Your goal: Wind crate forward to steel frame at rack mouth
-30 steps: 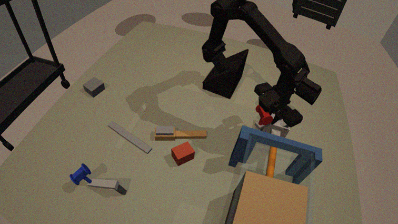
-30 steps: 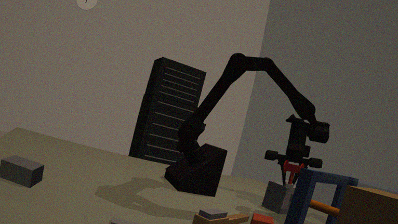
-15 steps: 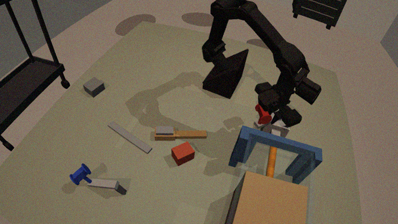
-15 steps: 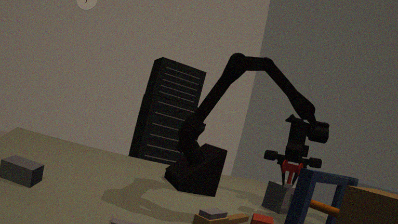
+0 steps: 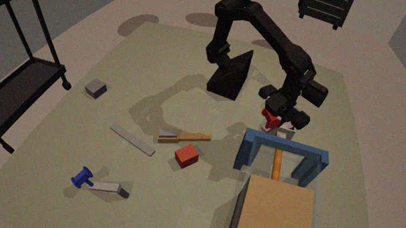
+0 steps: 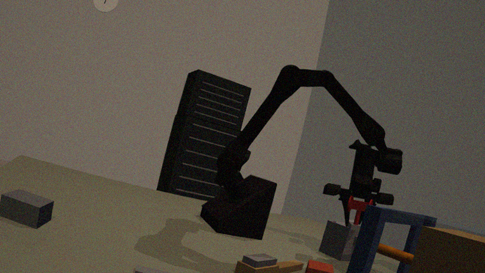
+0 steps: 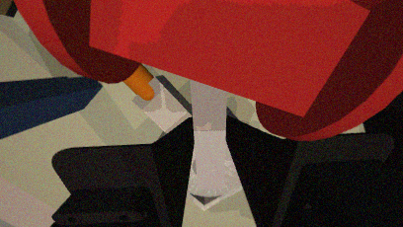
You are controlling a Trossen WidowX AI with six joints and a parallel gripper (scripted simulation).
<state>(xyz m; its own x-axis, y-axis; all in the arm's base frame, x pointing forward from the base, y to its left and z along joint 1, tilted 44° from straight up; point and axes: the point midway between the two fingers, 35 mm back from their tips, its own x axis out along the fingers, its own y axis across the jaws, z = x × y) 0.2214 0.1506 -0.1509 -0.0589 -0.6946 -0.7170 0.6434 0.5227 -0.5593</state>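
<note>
Now: gripper tip 2 cm below the red-knobbed winch handle, 1 cm to the left of it and 1 cm short of it. Round my gripper tip: grey winch: 6 cm below, 5 cm behind, 2 cm to the left; wooden brush: 30 cm to the right, 10 cm ahead, 7 cm below; red knob: 5 cm above, 4 cm ahead, 3 cm to the right.
</note>
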